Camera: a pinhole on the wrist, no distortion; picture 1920 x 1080 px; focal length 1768.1 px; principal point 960.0 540.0 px. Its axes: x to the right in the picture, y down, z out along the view. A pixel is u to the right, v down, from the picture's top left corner.
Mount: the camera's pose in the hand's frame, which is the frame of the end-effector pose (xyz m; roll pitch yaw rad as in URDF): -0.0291 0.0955 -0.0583 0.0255 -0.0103 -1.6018
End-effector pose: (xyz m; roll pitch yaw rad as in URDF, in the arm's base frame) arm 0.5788 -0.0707 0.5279 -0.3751 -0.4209 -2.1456
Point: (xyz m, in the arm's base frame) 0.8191 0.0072 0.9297
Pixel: 1346 644
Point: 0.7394 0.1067 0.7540
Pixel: 1844 142
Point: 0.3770 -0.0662 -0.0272
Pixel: behind the camera
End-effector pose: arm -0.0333 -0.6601 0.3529 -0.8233 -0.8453 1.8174
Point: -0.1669 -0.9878 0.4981
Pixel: 1740 393
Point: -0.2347 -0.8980 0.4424
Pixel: 1293 480
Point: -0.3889 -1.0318 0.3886
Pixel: 882 167
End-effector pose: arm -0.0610 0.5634 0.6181 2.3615 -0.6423 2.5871
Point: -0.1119 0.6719 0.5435
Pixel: outside the picture
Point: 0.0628 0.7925 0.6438
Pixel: 226 994
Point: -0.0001 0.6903 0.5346
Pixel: 1396 523
